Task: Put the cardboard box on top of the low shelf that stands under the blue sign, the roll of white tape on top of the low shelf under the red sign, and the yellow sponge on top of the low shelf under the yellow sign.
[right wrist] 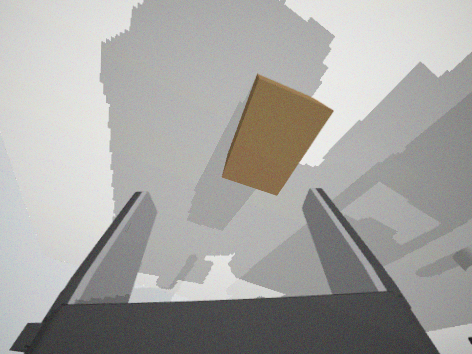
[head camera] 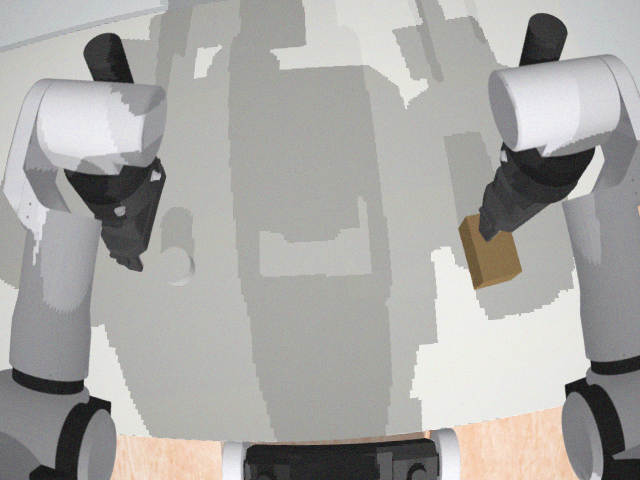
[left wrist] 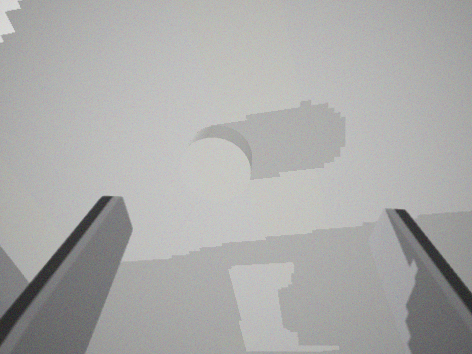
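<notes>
The brown cardboard box point(head camera: 496, 260) point(right wrist: 277, 137) lies on the pale table point(head camera: 330, 361). The roll of white tape point(head camera: 174, 266) point(left wrist: 215, 162) lies flat on the table, at the left in the head view. My left gripper point(head camera: 133, 265) point(left wrist: 249, 218) is open and empty, above the table just left of the tape in the head view. My right gripper point(head camera: 487, 236) point(right wrist: 230, 200) is open and empty; its tip overlaps the box in the head view, and the box shows beyond the fingertips in the right wrist view. The yellow sponge, low shelves and signs do not show.
The table's near edge runs just in front of my dark base point(head camera: 341, 459). Wooden floor point(head camera: 516, 439) shows at both sides of the base. Large arm shadows cover much of the table, and the white tape stands out faintly against it.
</notes>
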